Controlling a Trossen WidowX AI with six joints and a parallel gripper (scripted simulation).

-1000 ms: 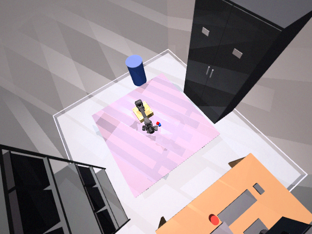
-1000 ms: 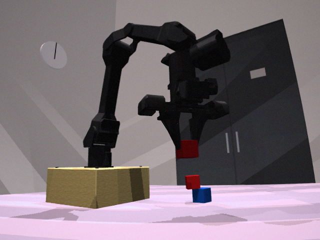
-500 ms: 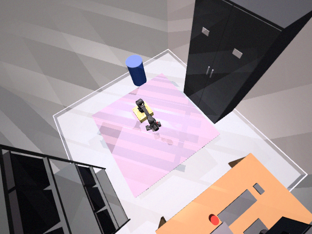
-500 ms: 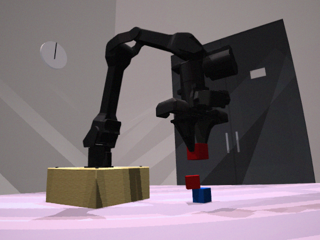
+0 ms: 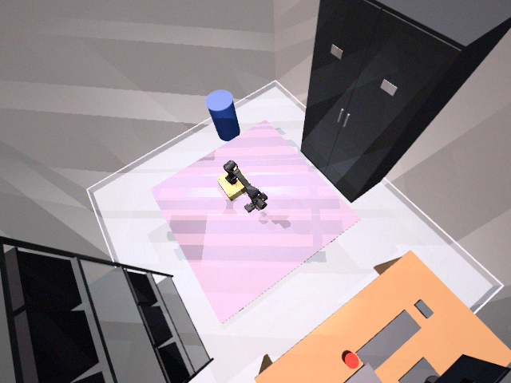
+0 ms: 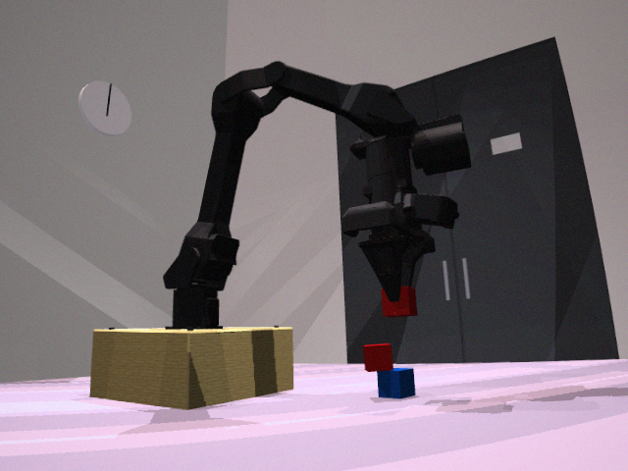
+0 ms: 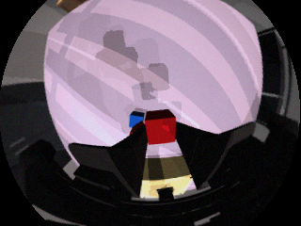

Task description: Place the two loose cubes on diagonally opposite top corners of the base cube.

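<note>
Right now the blue base cube is 10 cm below my gripper tip, 6 cm to the left of it and 2 cm behind it.
</note>
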